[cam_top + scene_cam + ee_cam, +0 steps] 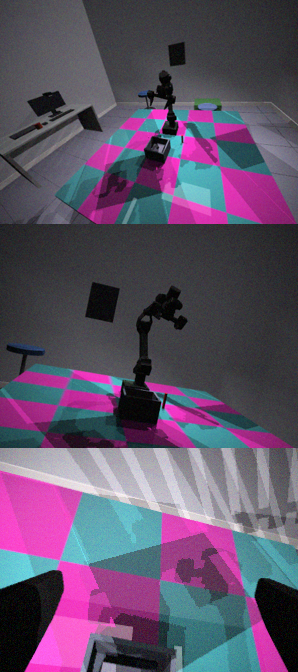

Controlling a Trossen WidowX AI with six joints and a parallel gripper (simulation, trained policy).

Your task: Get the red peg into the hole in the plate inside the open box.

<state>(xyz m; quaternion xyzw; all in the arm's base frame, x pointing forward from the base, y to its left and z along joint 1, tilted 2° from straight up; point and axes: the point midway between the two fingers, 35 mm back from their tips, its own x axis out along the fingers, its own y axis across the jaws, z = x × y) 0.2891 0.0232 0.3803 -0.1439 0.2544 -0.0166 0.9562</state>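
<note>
Now: gripper tip 170 mm past the red peg, 110 mm to the right of it and 390 mm above it. From my gripper tip the other things lie so: plate 10 mm behind, 60 mm to the right, 380 mm below; then dark box 10 mm behind, 60 mm to the right, 400 mm below.
</note>
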